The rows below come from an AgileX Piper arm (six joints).
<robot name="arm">
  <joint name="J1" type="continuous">
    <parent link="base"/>
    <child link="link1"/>
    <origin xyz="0 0 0.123"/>
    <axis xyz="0 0 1"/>
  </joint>
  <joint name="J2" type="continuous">
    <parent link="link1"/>
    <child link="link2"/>
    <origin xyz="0 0 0"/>
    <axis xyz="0 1 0"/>
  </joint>
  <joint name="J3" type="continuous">
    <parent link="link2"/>
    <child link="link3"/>
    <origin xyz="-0.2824 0 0.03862"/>
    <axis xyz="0 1 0"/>
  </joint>
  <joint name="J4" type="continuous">
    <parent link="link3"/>
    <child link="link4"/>
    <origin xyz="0.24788 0 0.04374"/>
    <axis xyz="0.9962 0 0.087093"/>
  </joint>
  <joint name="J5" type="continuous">
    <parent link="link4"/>
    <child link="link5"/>
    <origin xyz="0 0 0"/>
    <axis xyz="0 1 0"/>
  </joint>
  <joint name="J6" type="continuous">
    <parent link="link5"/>
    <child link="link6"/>
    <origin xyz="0.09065 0 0.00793"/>
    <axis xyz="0.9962 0 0.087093"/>
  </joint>
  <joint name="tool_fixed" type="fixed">
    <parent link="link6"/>
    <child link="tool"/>
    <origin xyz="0 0 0" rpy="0 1.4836 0"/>
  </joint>
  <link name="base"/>
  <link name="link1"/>
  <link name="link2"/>
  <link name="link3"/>
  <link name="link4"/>
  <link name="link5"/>
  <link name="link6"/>
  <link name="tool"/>
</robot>
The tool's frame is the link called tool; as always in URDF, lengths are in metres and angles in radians. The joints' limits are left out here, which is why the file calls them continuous.
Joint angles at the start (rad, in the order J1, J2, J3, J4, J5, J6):
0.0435 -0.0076 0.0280 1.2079 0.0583 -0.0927
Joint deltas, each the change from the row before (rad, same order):
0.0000 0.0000 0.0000 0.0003 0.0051 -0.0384
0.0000 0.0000 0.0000 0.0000 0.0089 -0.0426
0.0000 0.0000 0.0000 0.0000 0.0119 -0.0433
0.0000 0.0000 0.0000 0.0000 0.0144 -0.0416
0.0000 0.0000 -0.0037 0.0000 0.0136 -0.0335
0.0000 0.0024 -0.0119 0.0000 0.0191 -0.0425
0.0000 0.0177 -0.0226 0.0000 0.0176 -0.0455
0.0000 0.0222 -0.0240 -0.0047 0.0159 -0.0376
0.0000 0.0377 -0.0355 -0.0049 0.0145 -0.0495
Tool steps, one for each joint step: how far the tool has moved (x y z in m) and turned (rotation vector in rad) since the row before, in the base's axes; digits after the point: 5 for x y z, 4 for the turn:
-0.00004 0.00043 -0.00016 -0.0383 -0.0020 0.0030
-0.00007 0.00075 -0.00029 -0.0430 -0.0014 0.0065
-0.00010 0.00101 -0.00039 -0.0439 -0.0009 0.0094
-0.00014 0.00122 -0.00047 -0.0424 -0.0003 0.0120
-0.00030 0.00114 0.00081 -0.0341 -0.0037 0.0116
-0.00056 0.00159 0.00327 -0.0432 -0.0094 0.0165
0.00024 0.00149 0.00607 -0.0462 -0.0066 0.0149
0.00069 0.00134 0.00627 -0.0430 -0.0035 0.0133
0.00189 0.00127 0.00925 -0.0548 -0.0029 0.0119

